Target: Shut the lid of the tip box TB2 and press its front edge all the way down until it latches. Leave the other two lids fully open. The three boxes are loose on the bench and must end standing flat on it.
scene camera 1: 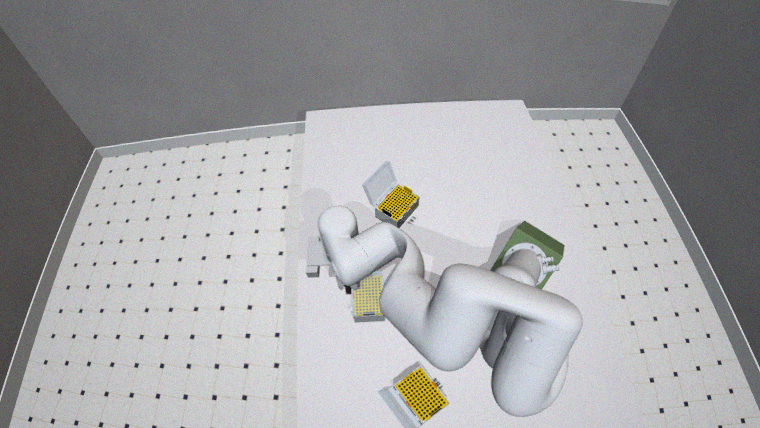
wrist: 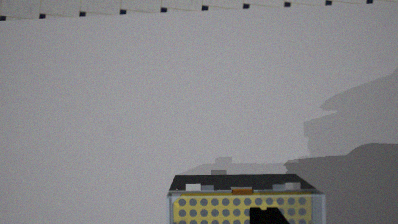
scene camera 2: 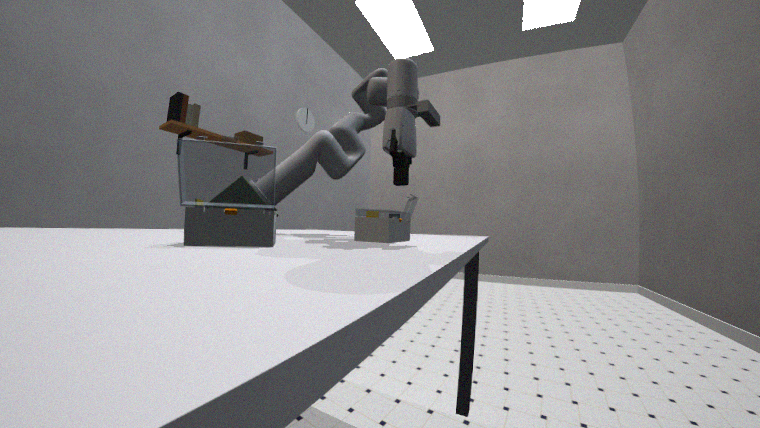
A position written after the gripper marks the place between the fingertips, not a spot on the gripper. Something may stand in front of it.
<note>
In view: the gripper point(scene camera 2: 400, 185) and a tip box point(scene camera 2: 203, 226).
The tip box shows as well in scene camera 1 point(scene camera 1: 380, 215). The wrist view misses the tip box: it is out of frame.
</note>
